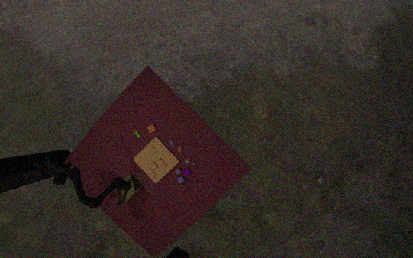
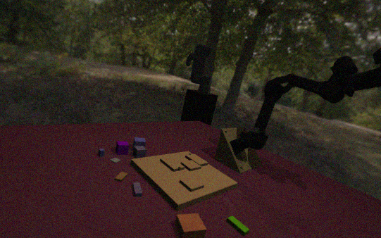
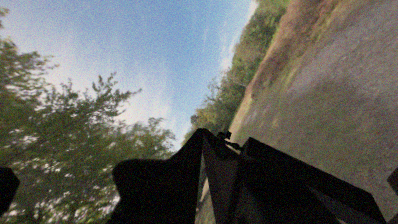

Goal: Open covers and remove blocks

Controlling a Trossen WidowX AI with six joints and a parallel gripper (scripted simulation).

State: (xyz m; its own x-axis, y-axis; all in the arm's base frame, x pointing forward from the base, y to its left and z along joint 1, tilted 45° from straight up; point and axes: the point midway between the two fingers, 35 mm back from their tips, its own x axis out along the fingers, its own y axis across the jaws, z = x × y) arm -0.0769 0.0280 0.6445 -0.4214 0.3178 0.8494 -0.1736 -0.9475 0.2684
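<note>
The green bar is 540 mm below my gripper tip, 430 mm ahead of it and 270 mm to the right of it. Also, from my gripper tip: orange block: 560 mm ahead, 530 mm below, 350 mm to the right; then dark block: 750 mm to the right, 520 mm below, 420 mm ahead; then grey bar: 570 mm ahead, 560 mm to the right, 540 mm below.
</note>
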